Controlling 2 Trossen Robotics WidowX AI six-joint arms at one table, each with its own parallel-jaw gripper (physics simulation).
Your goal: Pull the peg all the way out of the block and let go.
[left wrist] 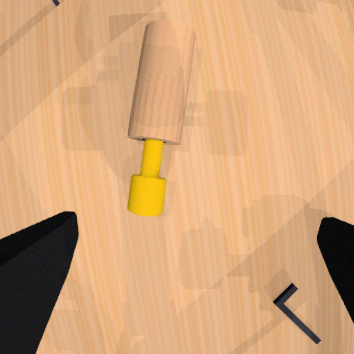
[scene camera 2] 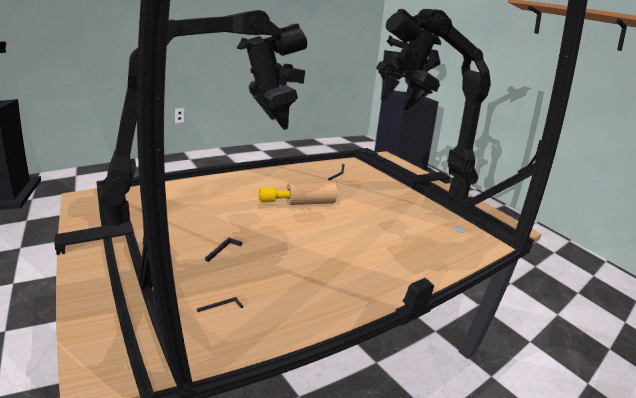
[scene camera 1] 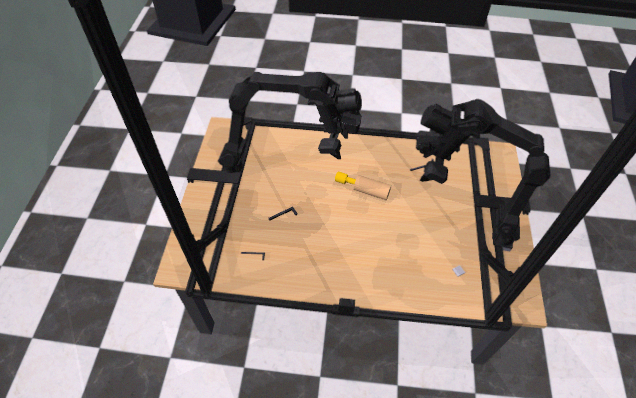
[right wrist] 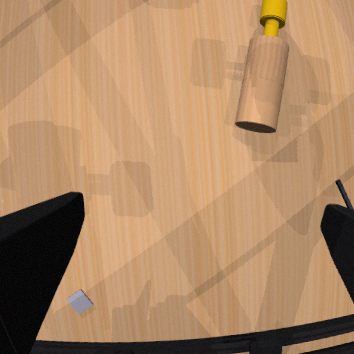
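Seen in the pictures: left gripper, between the fingertips: [left wrist: 202, 227] [scene camera 2: 279, 124] [scene camera 1: 343, 148]; right gripper, between the fingertips: [scene camera 2: 393, 105] [scene camera 1: 422, 168] [right wrist: 207, 211]; left arm's base, origin of its link: [scene camera 2: 115, 221] [scene camera 1: 232, 167]; right arm's base, origin of its link: [scene camera 2: 458, 196] [scene camera 1: 502, 238].
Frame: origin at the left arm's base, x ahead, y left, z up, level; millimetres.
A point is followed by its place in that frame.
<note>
The yellow peg [scene camera 1: 342, 177] @[x 401, y 56, z 23 mm] [scene camera 2: 267, 194] @[x 391, y 50, z 17 mm] [left wrist: 146, 195] @[x 396, y 64, z 26 mm] [right wrist: 273, 11] @[x 407, y 60, z 26 mm] has a thick head and a thinner shaft, which enters the end of the round wooden block [scene camera 1: 372, 187] @[x 514, y 37, z 31 mm] [scene camera 2: 312, 193] @[x 504, y 30, z 20 mm] [left wrist: 162, 82] @[x 505, y 53, z 36 mm] [right wrist: 263, 85] @[x 523, y 48, z 36 mm]. Both lie on the table, the head toward the picture's left in the scene views. The shaft's inner part is hidden. My left gripper [scene camera 1: 342, 146] @[x 402, y 30, z 202 mm] [scene camera 2: 280, 122] @[x 402, y 30, z 202 mm] [left wrist: 202, 227] @[x 402, y 30, z 202 mm] is open and empty, well above the table near the head's side. My right gripper [scene camera 1: 422, 167] @[x 657, y -40, z 273 mm] [scene camera 2: 397, 105] @[x 657, y -40, z 273 mm] [right wrist: 207, 211] @[x 657, y -40, z 273 mm] is open and empty, high up beyond the block's far end.
A thick black L-shaped key [scene camera 1: 282, 213] @[x 239, y -128, z -13 mm] [scene camera 2: 218, 250] @[x 232, y -137, z -13 mm] [left wrist: 300, 322] @[x 235, y -131, z -11 mm] and a thinner one [scene camera 1: 253, 253] @[x 200, y -304, z -15 mm] [scene camera 2: 220, 304] @[x 203, y -304, z -16 mm] lie at the left. Another [scene camera 1: 417, 168] @[x 651, y 209, z -15 mm] [scene camera 2: 337, 175] @[x 670, y 223, z -16 mm] [right wrist: 344, 194] @[x 648, y 209, z -13 mm] lies behind the block. A small grey tile [scene camera 1: 458, 270] @[x 850, y -171, z -16 mm] [scene camera 2: 459, 229] @[x 847, y -178, z -16 mm] [right wrist: 80, 301] @[x 850, y -170, z -16 mm] lies at the right.
</note>
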